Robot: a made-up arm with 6 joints.
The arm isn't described. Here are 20 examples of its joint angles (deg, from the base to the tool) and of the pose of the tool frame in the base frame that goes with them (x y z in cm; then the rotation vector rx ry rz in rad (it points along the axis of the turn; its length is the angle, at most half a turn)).
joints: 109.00 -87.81 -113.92 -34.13 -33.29 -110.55
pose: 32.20 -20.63 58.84 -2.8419 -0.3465 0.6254
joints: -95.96 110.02 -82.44 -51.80 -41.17 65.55
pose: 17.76 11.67 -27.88 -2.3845 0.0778 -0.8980
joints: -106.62 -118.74 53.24 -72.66 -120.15 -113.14
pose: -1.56 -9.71 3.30 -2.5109 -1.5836 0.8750
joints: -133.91 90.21 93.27 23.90 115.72 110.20
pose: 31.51 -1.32 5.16 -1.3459 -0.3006 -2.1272
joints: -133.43 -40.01 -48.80 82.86 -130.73 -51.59
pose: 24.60 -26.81 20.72 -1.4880 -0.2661 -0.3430
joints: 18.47 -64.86 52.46 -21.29 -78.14 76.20
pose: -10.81 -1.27 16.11 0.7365 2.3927 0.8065
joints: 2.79 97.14 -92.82 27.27 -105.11 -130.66
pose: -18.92 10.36 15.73 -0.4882 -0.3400 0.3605
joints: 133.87 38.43 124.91 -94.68 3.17 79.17
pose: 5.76 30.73 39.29 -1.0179 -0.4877 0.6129
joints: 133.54 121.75 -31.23 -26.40 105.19 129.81
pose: 43.83 -3.15 48.31 2.1250 0.8377 1.4767
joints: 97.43 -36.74 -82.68 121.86 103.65 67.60
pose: -22.21 -10.08 44.27 -1.6493 -0.3994 1.2469
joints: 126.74 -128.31 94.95 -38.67 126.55 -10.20
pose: 21.53 -3.27 21.18 -2.1686 0.4656 1.7756
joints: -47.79 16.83 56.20 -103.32 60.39 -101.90
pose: 4.54 -8.71 -9.96 -0.7103 0.0657 0.9965
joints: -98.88 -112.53 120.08 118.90 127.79 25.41
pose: -30.85 -32.61 -14.68 -1.3664 -1.9708 1.1656
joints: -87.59 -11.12 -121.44 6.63 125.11 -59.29
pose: -3.16 -1.11 -5.75 -2.1180 -1.6946 1.0703
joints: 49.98 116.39 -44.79 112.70 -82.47 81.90
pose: 3.77 26.02 30.98 -2.1306 -2.2184 -0.3460
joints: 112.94 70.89 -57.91 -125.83 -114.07 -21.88
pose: -0.85 -1.35 71.82 -0.6146 -0.2993 -0.9760
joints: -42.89 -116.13 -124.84 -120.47 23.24 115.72
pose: -43.34 -47.38 14.08 0.6364 -0.5279 2.8656
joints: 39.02 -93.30 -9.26 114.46 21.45 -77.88
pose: -15.11 -23.73 32.80 1.3183 0.8127 -0.1612
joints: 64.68 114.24 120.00 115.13 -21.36 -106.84
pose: 4.47 3.45 67.69 -2.2940 -0.2558 -0.9729
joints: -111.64 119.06 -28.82 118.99 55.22 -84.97
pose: -11.52 0.78 -10.78 -0.6539 -0.6634 -1.4551
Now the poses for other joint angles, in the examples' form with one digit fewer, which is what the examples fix.
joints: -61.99 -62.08 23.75 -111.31 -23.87 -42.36
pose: -8.1 -37.9 16.2 -0.067 -0.982 0.512
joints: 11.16 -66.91 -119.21 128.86 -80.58 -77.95
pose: -35.6 -43.9 33.3 -0.975 2.598 -0.065
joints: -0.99 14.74 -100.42 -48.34 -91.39 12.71
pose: -44.5 -24.9 26.1 0.365 -0.859 -0.161
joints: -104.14 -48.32 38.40 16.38 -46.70 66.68
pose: 1.6 -1.2 12.9 -0.602 -0.486 0.407
